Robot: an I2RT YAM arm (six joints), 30 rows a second.
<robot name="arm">
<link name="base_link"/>
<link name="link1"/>
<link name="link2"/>
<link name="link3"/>
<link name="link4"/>
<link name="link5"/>
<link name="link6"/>
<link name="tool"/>
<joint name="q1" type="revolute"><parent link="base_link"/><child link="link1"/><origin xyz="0 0 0.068"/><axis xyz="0 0 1"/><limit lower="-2.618" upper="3.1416"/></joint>
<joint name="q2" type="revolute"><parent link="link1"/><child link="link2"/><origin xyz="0.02 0.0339 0.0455"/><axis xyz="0 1 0"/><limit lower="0" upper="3.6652"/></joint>
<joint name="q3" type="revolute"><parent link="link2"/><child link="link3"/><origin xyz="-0.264 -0.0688 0"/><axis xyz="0 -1 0"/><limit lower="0" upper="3.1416"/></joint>
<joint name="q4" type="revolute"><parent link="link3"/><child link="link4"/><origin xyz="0.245 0.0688 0.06"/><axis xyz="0 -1 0"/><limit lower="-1.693" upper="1.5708"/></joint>
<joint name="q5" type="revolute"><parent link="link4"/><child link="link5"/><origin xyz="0.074 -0.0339 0.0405"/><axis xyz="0 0 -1"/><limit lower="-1.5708" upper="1.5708"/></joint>
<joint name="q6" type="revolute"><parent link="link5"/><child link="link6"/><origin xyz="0.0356 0 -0.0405"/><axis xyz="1 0 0"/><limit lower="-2.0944" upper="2.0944"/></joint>
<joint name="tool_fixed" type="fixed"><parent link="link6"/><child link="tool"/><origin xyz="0 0 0" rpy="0 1.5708 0"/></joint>
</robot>
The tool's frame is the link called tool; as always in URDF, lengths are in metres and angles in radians.
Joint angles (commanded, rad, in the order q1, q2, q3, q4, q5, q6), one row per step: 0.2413, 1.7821, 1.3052, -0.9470, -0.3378, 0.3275; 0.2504, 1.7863, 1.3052, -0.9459, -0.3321, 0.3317; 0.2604, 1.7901, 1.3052, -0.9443, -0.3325, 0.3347; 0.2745, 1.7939, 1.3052, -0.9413, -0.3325, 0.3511; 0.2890, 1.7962, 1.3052, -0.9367, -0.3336, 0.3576; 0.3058, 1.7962, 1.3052, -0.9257, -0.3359, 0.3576; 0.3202, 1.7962, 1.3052, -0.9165, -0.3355, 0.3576; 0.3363, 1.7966, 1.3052, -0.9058, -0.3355, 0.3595; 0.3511, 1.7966, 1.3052, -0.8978, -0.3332, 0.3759; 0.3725, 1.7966, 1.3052, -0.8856, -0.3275, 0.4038; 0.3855, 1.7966, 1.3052, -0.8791, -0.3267, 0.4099
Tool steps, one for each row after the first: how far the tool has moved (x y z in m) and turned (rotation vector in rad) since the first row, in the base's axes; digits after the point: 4 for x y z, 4 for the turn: -0.0003, 0.0029, -0.0014, -0.0060, 0.0031, 0.0043; -0.0008, 0.0063, -0.0026, -0.0060, 0.0064, 0.0116; -0.0016, 0.0110, -0.0037, -0.0055, 0.0129, 0.0104; -0.0024, 0.0159, -0.0044, -0.0036, 0.0132, 0.0190; -0.0032, 0.0217, -0.0042, 0.0015, 0.0033, 0.0361; -0.0039, 0.0266, -0.0040, 0.0038, -0.0056, 0.0505; -0.0048, 0.0321, -0.0039, 0.0070, -0.0147, 0.0648; -0.0058, 0.0370, -0.0038, 0.0083, -0.0171, 0.0640; -0.0074, 0.0441, -0.0036, 0.0086, -0.0203, 0.0584; -0.0085, 0.0484, -0.0035, 0.0106, -0.0244, 0.0656
